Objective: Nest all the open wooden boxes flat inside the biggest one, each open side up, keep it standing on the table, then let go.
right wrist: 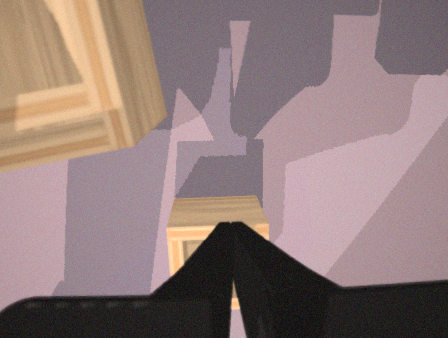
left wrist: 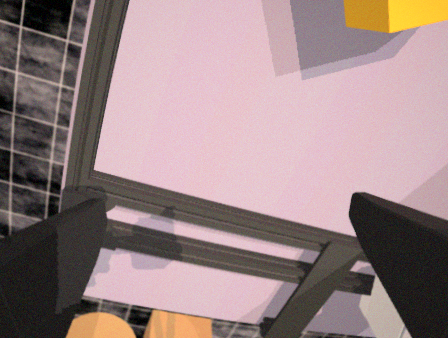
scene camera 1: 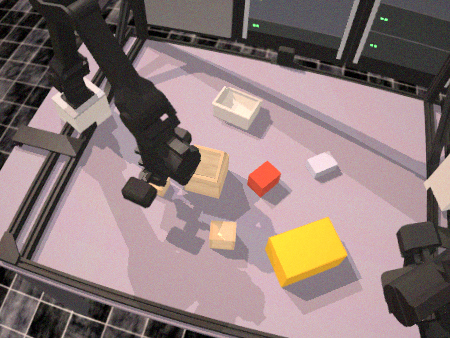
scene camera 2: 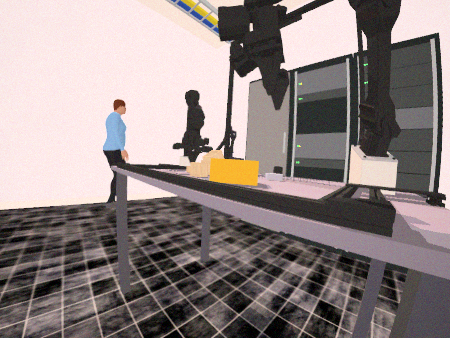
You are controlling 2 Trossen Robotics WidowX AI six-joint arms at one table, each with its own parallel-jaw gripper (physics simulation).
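Places are measured from the left arm's base along level axes (x up, y left, z back), in millimetres.
Where they show: left gripper, between the fingertips: [left wrist: 230, 207] [scene camera 2: 274, 103]; right gripper, between the fingertips: [right wrist: 230, 233] [scene camera 1: 163, 184]; left arm's base, origin of its link: [scene camera 2: 373, 152]; right arm's base, origin of its link: [scene camera 1: 77, 95] [scene camera 2: 187, 156].
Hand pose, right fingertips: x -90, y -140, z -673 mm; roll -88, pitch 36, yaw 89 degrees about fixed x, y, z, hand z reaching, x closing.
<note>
Each offset is from my right fingertips to the top centre of the thing.
The biggest open wooden box [scene camera 1: 207, 172] [right wrist: 142, 110] stands open side up near the middle in scene camera 1 and at the top left in the right wrist view. A small open wooden box {dx +0, dy -13, dz -10 mm} [scene camera 1: 163, 188] [right wrist: 217, 212] stands open side up beside it, partly hidden by my right gripper. Another small wooden piece {dx +22, dy +137, dz +107 mm} [scene camera 1: 223, 235] stands nearer the front; whether it is hollow is hard to tell. My right gripper [right wrist: 230, 233] is shut and empty, its tips over the small box in its wrist view; their height is unclear. My left gripper [left wrist: 230, 207] is wide open and empty, away from the boxes.
A red block {dx +14, dy +20, dz +223 mm} [scene camera 1: 264, 178], a white block {dx -4, dy +2, dz +370 mm} [scene camera 1: 322, 165] and a large yellow block {dx +37, dy +208, dz +264 mm} [scene camera 1: 306, 251] [scene camera 2: 234, 171] lie to the right of the boxes. A cream open tray {dx +21, dy -198, dz +210 mm} [scene camera 1: 236, 114] stands behind them. Dark rails [scene camera 1: 120, 297] border the table. A person [scene camera 2: 115, 132] stands beyond it.
</note>
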